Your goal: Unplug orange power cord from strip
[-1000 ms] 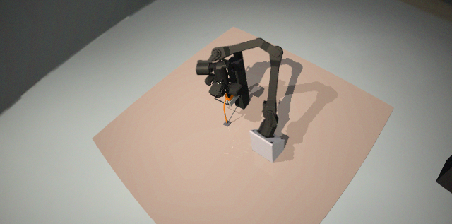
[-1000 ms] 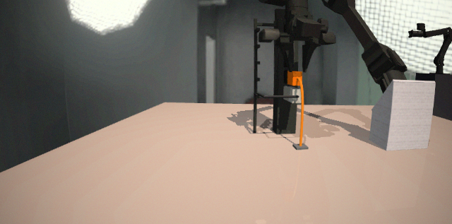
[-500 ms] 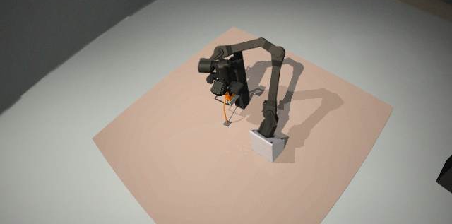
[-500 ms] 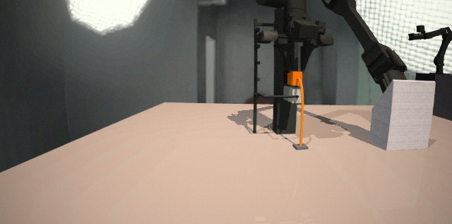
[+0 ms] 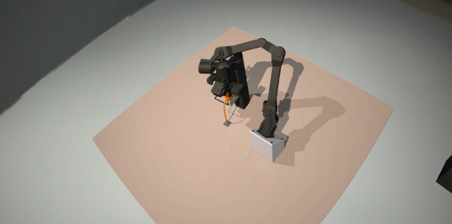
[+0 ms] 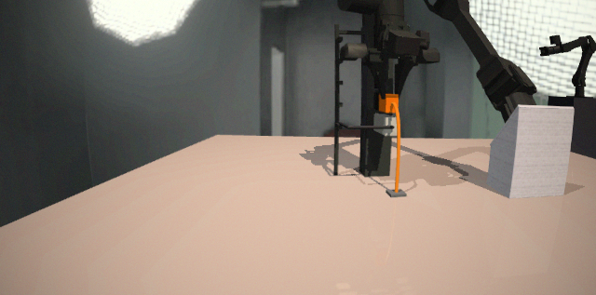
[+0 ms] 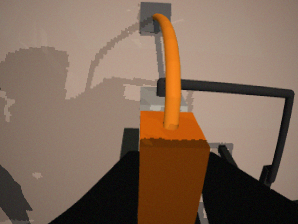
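Now: the orange plug 30 mm to the right of my gripper tip and 10 mm ahead of it. Also, from my gripper tip: grey anchor 170 mm below, 50 mm to the left, 10 mm behind.
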